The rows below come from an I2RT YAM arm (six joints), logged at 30 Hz.
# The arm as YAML. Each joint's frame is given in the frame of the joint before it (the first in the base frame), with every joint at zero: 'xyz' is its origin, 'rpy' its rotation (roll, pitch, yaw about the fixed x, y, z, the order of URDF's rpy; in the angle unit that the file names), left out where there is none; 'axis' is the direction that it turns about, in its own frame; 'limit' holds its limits. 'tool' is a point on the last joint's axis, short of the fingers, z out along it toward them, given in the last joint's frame.
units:
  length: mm
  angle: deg
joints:
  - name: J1
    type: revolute
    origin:
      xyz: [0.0, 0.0, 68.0]
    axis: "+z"
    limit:
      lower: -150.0
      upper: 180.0
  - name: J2
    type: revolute
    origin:
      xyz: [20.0, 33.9, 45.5]
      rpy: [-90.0, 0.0, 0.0]
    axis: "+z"
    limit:
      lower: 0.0
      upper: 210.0
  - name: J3
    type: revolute
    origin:
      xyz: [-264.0, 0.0, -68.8]
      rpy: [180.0, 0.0, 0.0]
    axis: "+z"
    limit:
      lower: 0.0
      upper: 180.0
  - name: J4
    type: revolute
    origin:
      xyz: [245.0, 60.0, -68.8]
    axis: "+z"
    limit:
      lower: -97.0
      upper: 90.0
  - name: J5
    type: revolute
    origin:
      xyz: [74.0, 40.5, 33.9]
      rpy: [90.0, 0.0, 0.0]
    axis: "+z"
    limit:
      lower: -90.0
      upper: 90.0
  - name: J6
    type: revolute
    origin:
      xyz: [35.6, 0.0, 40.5]
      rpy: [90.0, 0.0, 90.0]
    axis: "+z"
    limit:
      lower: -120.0
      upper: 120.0
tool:
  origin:
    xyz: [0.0, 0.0, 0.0]
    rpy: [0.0, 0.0, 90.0]
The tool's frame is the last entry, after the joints.
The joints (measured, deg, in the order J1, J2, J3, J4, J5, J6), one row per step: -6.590 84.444 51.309 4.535 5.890 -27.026; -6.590 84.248 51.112 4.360 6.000 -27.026; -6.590 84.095 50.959 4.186 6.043 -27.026; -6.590 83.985 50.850 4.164 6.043 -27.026; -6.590 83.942 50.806 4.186 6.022 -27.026; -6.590 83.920 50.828 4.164 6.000 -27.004; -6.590 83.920 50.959 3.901 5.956 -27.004; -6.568 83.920 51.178 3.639 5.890 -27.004; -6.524 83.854 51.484 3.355 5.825 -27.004; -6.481 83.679 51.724 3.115 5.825 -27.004; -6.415 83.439 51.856 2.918 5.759 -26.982; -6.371 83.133 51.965 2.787 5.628 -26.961; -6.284 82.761 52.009 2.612 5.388 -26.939; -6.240 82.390 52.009 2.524 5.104 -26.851; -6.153 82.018 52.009 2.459 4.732 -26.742; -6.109 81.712 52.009 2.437 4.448 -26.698; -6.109 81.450 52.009 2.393 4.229 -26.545; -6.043 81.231 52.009 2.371 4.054 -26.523; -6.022 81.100 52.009 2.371 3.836 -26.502
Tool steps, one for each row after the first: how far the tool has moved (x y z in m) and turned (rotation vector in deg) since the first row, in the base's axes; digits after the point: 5 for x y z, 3 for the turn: -0.00107 0.00006 -0.00038 -0.032 0.181 -0.096; -0.00193 0.00013 -0.00075 -0.033 0.356 -0.134; -0.00245 0.00019 -0.00083 -0.031 0.377 -0.134; -0.00262 0.00022 -0.00082 -0.023 0.355 -0.116; -0.00264 0.00024 -0.00061 0.004 0.327 -0.107; -0.00256 0.00026 -0.00029 0.040 0.456 -0.068; -0.00227 0.00039 0.00055 0.076 0.495 0.011; -0.00192 0.00064 0.00221 0.097 0.404 0.112; -0.00195 0.00089 0.00415 0.077 0.230 0.155; -0.00233 0.00135 0.00587 0.107 0.049 0.269; -0.00287 0.00175 0.00792 0.155 -0.245 0.418; -0.00371 0.00249 0.00986 0.260 -0.501 0.707; -0.00461 0.00301 0.01167 0.437 -0.814 0.960; -0.00547 0.00383 0.01352 0.670 -1.158 1.326; -0.00618 0.00433 0.01509 0.807 -1.462 1.602; -0.00684 0.00454 0.01639 1.015 -1.717 1.726; -0.00735 0.00507 0.01750 1.093 -1.924 1.939; -0.00764 0.00536 0.01818 1.196 -2.068 2.145
